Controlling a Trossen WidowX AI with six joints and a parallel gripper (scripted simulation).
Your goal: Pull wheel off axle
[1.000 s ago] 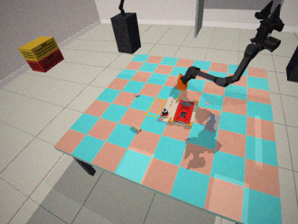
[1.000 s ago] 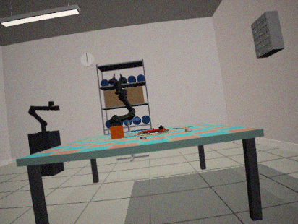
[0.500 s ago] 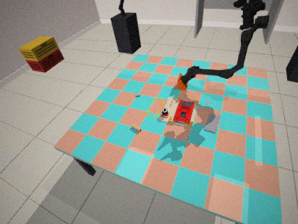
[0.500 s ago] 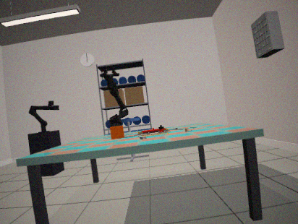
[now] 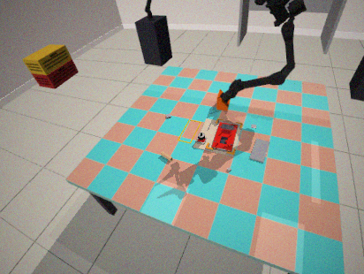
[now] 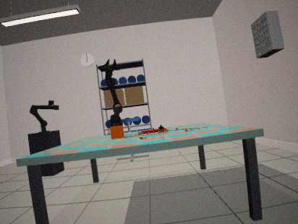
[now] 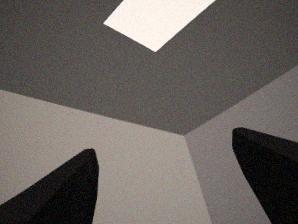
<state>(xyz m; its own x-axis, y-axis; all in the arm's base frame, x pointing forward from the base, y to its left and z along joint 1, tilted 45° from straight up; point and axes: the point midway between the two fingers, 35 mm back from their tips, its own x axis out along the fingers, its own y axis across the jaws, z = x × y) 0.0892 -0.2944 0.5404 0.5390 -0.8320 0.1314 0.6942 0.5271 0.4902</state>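
My gripper tip is now 36 cm short of the wheel, 15 cm to the left of it and 65 cm above it. The rest, counted from my gripper tip: small tan stick: 55 cm ahead, 28 cm to the right, 67 cm below; upright axle: 36 cm ahead, 15 cm to the right, 65 cm below.
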